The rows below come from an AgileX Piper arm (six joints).
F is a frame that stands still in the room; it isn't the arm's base.
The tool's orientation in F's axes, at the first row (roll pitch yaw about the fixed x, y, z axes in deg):
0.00, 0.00, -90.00
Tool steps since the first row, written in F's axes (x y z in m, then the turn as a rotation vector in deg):
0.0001, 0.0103, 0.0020, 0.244, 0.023, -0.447
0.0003, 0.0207, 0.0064, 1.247, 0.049, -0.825
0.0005, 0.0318, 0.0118, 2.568, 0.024, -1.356
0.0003, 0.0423, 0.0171, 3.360, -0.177, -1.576
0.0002, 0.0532, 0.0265, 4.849, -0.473, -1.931
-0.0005, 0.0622, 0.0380, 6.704, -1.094, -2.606
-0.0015, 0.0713, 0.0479, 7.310, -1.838, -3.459
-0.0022, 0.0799, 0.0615, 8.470, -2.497, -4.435
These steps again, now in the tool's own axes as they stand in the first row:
-0.0103, 0.0001, 0.0020, -0.023, 0.244, -0.447
-0.0207, 0.0003, 0.0064, -0.049, 1.247, -0.825
-0.0318, 0.0005, 0.0118, -0.024, 2.568, -1.356
-0.0423, 0.0003, 0.0171, 0.177, 3.360, -1.576
-0.0532, 0.0002, 0.0265, 0.473, 4.849, -1.931
-0.0622, -0.0005, 0.0380, 1.094, 6.704, -2.606
-0.0713, -0.0015, 0.0479, 1.838, 7.310, -3.459
-0.0799, -0.0022, 0.0615, 2.497, 8.470, -4.435

